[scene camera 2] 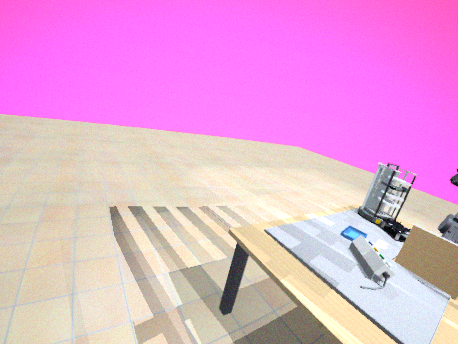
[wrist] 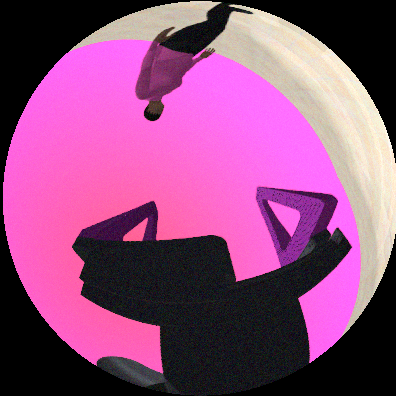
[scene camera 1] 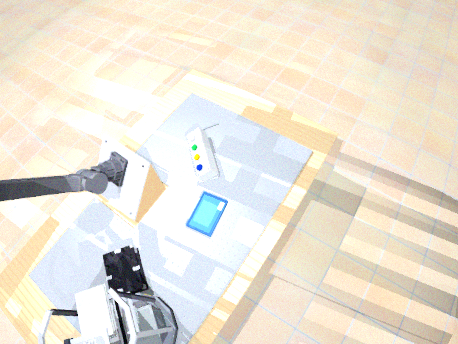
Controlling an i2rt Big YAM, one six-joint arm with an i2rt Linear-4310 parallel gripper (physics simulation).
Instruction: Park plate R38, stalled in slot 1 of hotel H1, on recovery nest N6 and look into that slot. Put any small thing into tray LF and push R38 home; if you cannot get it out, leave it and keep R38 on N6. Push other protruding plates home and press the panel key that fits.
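Pixels of known places: gripper, fingertip midpoint: point(wrist: 206, 199); arm's base, link origin: point(scene camera 2: 444, 250) point(scene camera 1: 118, 168).
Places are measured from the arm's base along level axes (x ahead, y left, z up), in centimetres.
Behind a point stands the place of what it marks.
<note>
My gripper point(wrist: 206, 199) @(y -96.5, x 10.1, z 38.8 cm) is open and empty, its two purple fingers wide apart and raised against the pink background. A plate hotel point(scene camera 1: 92, 312) point(scene camera 2: 376, 192) with a pale column, dark posts and stacked levels stands at the table's far side in scene camera 2. Its slot numbers, and which plates protrude, are too small to tell. A black platform point(scene camera 1: 125, 270) @(y -27.0, x 26.1, z -7.6 cm) point(scene camera 2: 395, 229) @(y -20.6, x 24.7, z -8.1 cm), perhaps the recovery nest, is in front of it. The blue tray point(scene camera 1: 205, 215) @(y 7.1, x 35.5, z -13.4 cm) point(scene camera 2: 354, 233) @(y 4.9, x 36.8, z -13.4 cm) lies on the mat. The key panel point(scene camera 1: 210, 157) @(y 26.8, x 24.2, z -7.4 cm) point(scene camera 2: 367, 257) @(y 31.8, x 19.4, z -8.7 cm) shows green, yellow and blue keys.
A wedge-shaped stand point(scene camera 1: 151, 196) @(y 0.4, x 14.0, z -9.6 cm) point(scene camera 2: 430, 260) @(y 7.3, x 2.0, z -4.8 cm) with a white face and wooden sides is beside the panel and tray. A grey arm section point(scene camera 1: 45, 187) @(y -21.4, x 2.2, z 22.7 cm) reaches to its face. A thin cable point(scene camera 2: 372, 287) @(y 42.3, x 10.8, z -12.9 cm) leaves the panel. A person point(wrist: 165, 72) shows upside down in the wrist view.
</note>
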